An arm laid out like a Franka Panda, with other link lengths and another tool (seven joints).
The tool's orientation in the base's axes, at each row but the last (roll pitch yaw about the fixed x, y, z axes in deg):
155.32 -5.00 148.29
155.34 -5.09 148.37
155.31 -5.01 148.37
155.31 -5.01 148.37
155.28 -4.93 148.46
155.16 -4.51 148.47
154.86 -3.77 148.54
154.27 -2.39 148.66
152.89 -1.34 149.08
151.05 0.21 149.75
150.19 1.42 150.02
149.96 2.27 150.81
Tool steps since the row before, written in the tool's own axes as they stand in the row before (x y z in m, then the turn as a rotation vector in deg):
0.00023 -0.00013 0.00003 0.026 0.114 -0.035
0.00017 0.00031 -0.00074 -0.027 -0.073 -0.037
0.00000 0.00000 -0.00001 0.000 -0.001 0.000
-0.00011 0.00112 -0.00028 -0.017 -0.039 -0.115
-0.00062 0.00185 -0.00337 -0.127 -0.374 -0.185
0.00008 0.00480 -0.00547 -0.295 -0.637 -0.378
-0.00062 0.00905 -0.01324 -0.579 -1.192 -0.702
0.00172 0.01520 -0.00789 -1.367 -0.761 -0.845
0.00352 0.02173 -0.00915 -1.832 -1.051 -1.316
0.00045 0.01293 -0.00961 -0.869 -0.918 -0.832
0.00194 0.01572 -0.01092 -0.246 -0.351 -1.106
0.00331 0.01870 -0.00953 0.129 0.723 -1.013
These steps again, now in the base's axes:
-0.00026 0.00003 -0.00006 0.031 0.086 0.081
-0.00010 0.00003 0.00081 -0.020 -0.084 0.001
0.00000 0.00000 0.00001 -0.001 -0.001 0.000
0.00062 0.00068 0.00071 -0.023 -0.084 0.086
0.00095 -0.00026 0.00377 -0.109 -0.422 0.001
0.00148 0.00151 0.00697 -0.130 -0.785 0.052
0.00276 0.00132 0.01576 -0.219 -1.481 0.091
0.00436 0.00937 0.01377 0.635 -1.619 0.373
0.00514 0.01461 0.01812 0.796 -2.266 0.649
0.00292 0.00601 0.01467 0.142 -1.479 0.287
0.00205 0.00830 0.01724 -0.231 -0.853 0.791
0.00207 0.01192 0.01747 -0.097 0.190 1.233

